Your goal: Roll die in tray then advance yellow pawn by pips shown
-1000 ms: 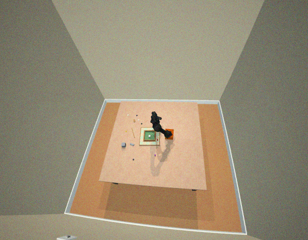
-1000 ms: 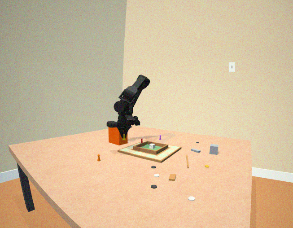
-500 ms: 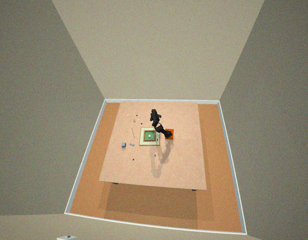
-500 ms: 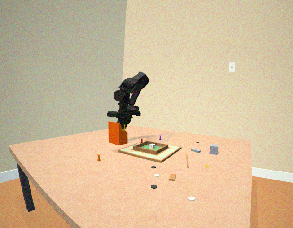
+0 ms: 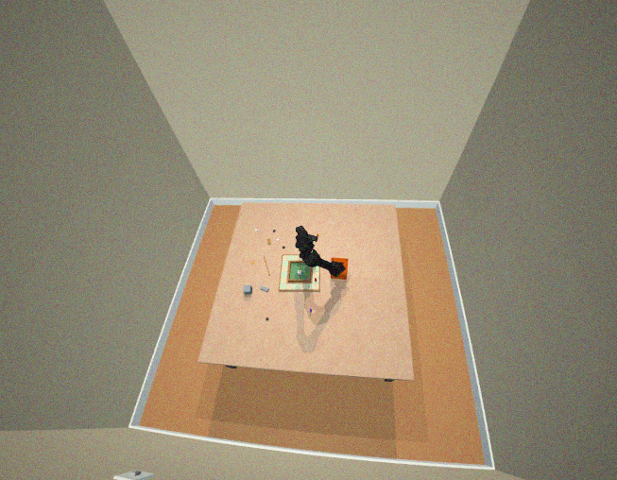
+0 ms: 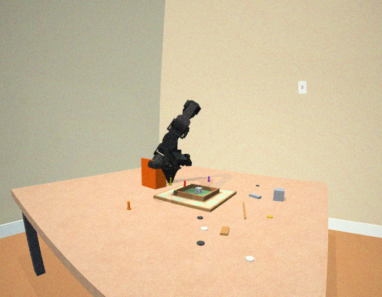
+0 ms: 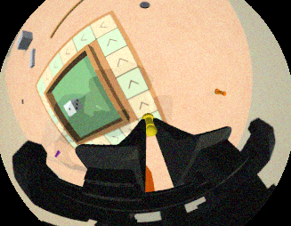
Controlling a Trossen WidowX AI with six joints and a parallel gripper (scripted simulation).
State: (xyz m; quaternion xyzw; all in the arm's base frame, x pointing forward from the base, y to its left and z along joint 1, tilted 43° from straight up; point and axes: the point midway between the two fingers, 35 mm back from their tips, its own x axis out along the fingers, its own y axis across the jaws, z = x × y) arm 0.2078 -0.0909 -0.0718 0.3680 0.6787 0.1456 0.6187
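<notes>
Now: the tray 12 cm to the left of my gripper tip, 7 cm below it and 6 cm ahead of it. Round my gripper tip: yellow pawn: 1 cm above; then white die: 13 cm to the left, 6 cm ahead, 5 cm below; then red pawn: 18 cm to the left, 5 cm below, 5 cm behind.
</notes>
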